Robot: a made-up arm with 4 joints.
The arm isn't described. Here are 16 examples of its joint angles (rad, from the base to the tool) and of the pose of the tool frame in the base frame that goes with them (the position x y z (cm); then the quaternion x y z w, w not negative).
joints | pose
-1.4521 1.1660 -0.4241 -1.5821 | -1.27 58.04 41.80 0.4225 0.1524 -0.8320 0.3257
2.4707 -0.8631 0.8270 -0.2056 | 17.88 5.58 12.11 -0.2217 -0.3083 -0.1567 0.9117
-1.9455 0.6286 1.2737 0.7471 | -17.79 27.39 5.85 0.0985 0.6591 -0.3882 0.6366
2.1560 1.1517 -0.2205 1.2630 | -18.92 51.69 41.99 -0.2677 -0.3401 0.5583 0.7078
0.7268 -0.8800 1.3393 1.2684 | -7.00 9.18 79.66 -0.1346 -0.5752 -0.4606 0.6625
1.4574 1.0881 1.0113 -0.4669 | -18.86 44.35 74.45 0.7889 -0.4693 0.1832 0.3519
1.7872 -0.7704 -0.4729 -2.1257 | 10.37 10.89 4.04 0.4129 -0.5907 0.0138 0.6931
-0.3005 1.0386 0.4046 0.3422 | -28.97 50.00 28.45 0.1268 0.8206 -0.5478 0.1025
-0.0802 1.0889 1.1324 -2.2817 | -53.93 29.18 38.11 -0.7917 -0.2794 -0.4304 0.3316
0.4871 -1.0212 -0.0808 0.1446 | 24.50 5.89 61.77 -0.3607 -0.6474 -0.2310 0.6304
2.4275 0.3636 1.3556 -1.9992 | 28.27 26.31 50.11 -0.6086 0.6359 0.4685 0.0755
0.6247 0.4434 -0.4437 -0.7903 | 12.03 52.31 40.57 0.0576 -0.7180 0.6047 0.3400
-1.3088 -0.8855 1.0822 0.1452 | -55.99 6.52 42.18 -0.3346 0.7945 0.0991 0.4970
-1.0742 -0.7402 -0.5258 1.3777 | -22.68 16.25 80.08 -0.3427 -0.5317 -0.6699 0.3887
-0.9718 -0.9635 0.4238 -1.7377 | -48.84 15.67 73.90 -0.1682 0.6022 -0.3305 0.7070
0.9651 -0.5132 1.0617 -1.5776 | 6.79 26.22 82.43 -0.5011 0.8449 -0.1146 0.1481
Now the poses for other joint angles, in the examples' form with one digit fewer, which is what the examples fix.
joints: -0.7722 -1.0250 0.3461 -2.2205
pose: -39.6 15.0 80.5 -0.197 0.533 -0.430 0.702
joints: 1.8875 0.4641 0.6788 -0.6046
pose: 10.1 51.8 52.1 0.558 -0.554 0.043 0.616
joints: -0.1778 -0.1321 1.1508 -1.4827
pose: -47.8 31.6 68.3 -0.536 0.490 -0.429 0.537
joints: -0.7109 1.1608 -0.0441 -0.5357
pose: -10.0 55.1 25.0 0.204 0.536 -0.750 0.331
